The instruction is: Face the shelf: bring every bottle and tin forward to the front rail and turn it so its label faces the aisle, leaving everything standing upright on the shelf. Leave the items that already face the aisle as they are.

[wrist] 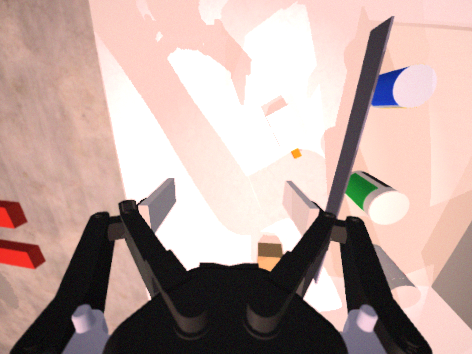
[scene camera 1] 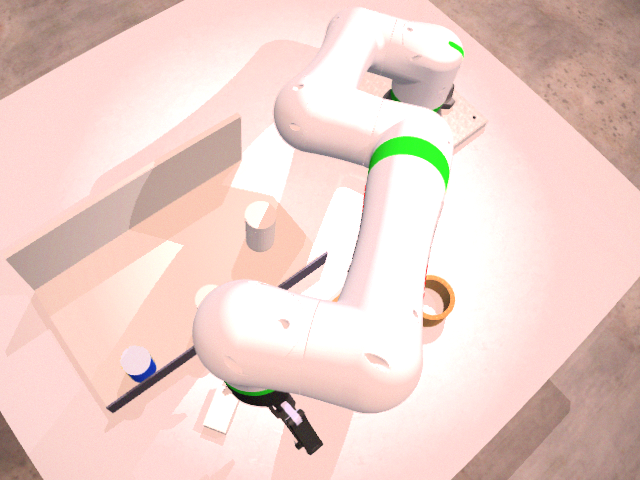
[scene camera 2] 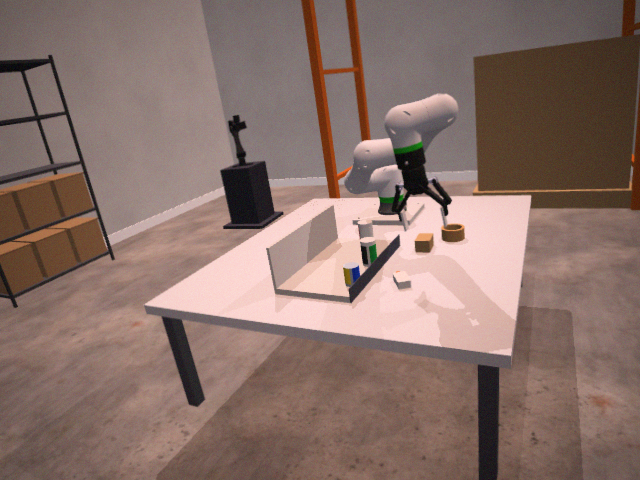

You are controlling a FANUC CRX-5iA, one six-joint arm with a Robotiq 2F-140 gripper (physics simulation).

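The shelf has a grey back wall and a dark front rail. A blue-and-yellow tin stands upright close behind the rail, blue side toward it. A white-topped green-and-black bottle stands mid-shelf near the rail, green side toward it; the arm partly hides it in scene camera 1. A plain grey-white cylinder stands set back at the far end; its label does not show. My gripper is open and empty, above the table outside the rail.
A white box with an orange end lies outside the rail. A brown block and an orange-brown ring stand on the table near the gripper. Red bars show beyond the table edge.
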